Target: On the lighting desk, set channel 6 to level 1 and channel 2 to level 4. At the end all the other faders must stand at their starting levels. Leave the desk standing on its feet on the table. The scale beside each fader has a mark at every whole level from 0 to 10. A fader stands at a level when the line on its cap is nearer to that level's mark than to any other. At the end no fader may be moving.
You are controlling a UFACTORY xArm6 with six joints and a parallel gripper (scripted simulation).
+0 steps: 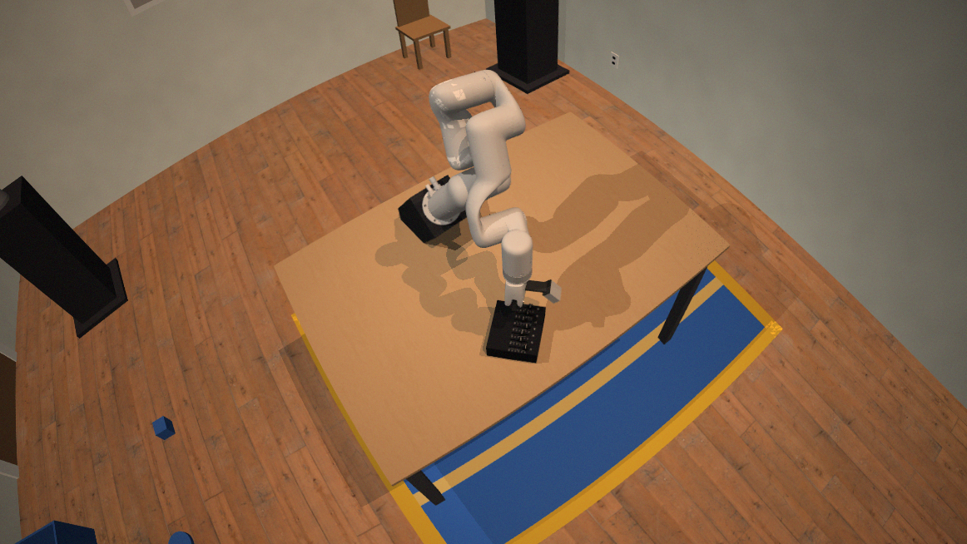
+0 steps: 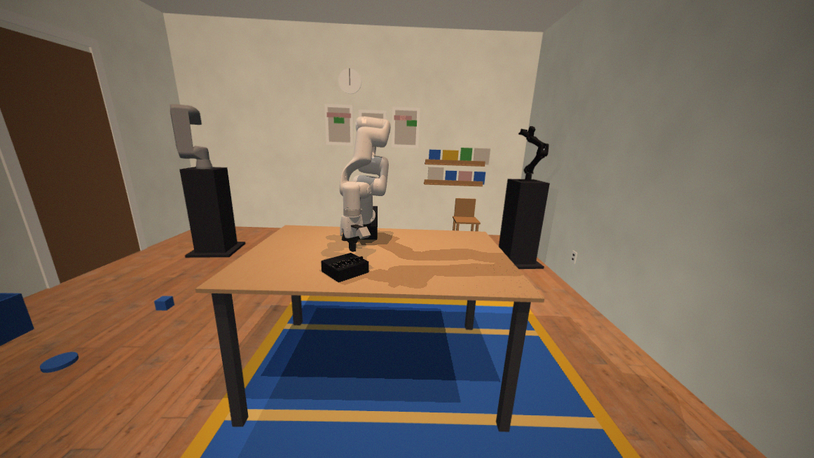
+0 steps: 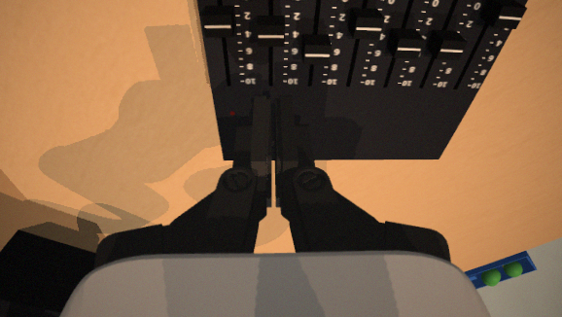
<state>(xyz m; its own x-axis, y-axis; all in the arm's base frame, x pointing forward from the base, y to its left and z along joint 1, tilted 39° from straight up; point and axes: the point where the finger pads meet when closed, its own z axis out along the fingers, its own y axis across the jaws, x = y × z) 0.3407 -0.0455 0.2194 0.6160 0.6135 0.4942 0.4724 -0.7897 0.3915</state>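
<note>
Right now my hand is 50 mm above the channel 6 fader cap, 20 mm to the right of it and 20 mm short of it. Round my hand: channel 2 fader cap: 70 mm ahead, 50 mm to the right, 50 mm below.
</note>
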